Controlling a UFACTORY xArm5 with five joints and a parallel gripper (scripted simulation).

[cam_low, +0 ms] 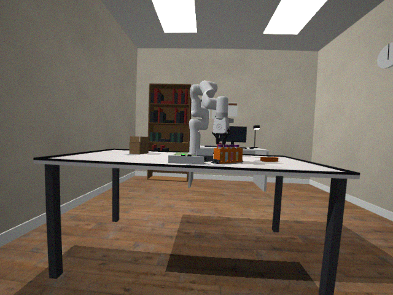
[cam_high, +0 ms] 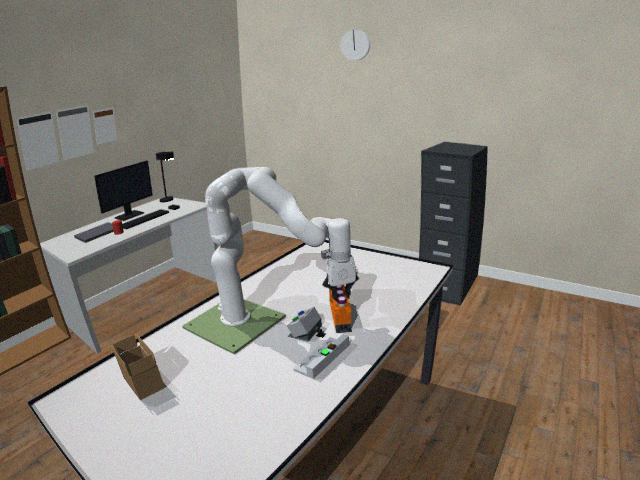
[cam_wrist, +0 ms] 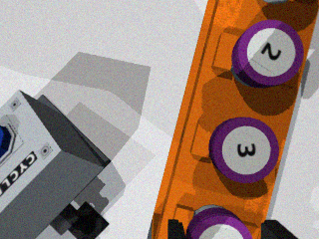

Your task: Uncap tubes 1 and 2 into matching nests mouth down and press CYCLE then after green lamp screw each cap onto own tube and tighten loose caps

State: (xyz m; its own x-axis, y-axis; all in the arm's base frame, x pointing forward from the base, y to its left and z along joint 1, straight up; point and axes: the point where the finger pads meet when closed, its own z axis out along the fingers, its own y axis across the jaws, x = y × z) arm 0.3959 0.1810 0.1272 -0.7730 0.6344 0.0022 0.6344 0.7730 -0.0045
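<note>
Now: the cap 4 30 mm below my hand. Round my hand: purple cap marked 2: 60 mm behind, 80 mm to the left, 30 mm below; purple cap marked 1: 90 mm behind, 130 mm to the left, 30 mm below; blue cycle key: 130 mm behind, 80 mm to the right, 80 mm below.
</note>
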